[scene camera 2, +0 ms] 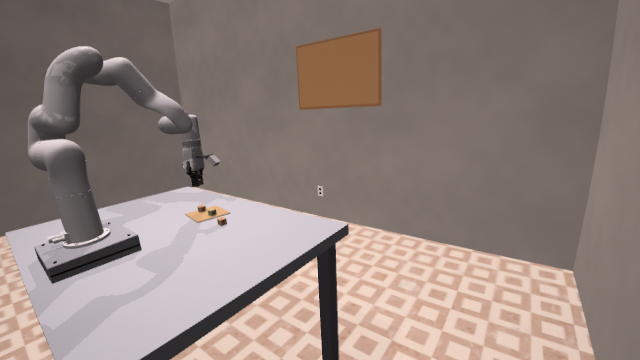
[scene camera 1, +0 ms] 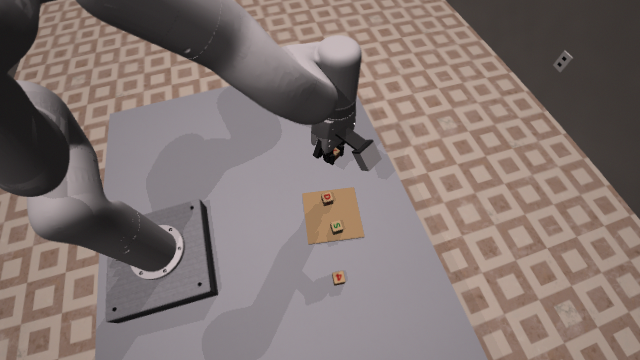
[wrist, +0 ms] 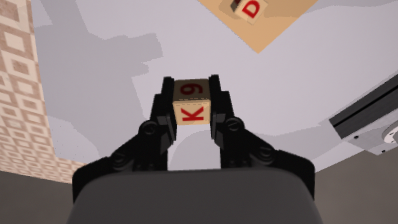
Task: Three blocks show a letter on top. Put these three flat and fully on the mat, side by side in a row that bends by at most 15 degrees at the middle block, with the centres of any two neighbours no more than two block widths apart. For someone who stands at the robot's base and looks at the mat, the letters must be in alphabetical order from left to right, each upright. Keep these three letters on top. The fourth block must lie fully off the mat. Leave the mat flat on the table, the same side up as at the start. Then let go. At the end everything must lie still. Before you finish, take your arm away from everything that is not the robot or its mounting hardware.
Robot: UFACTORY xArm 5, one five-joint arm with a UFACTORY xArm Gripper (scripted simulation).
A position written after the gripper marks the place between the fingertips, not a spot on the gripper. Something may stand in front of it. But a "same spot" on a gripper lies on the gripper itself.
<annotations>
gripper: scene camera 2; scene camera 1 333,157; wrist
same spot on gripper: [wrist: 141,153] = [scene camera 2: 201,170]
</annotations>
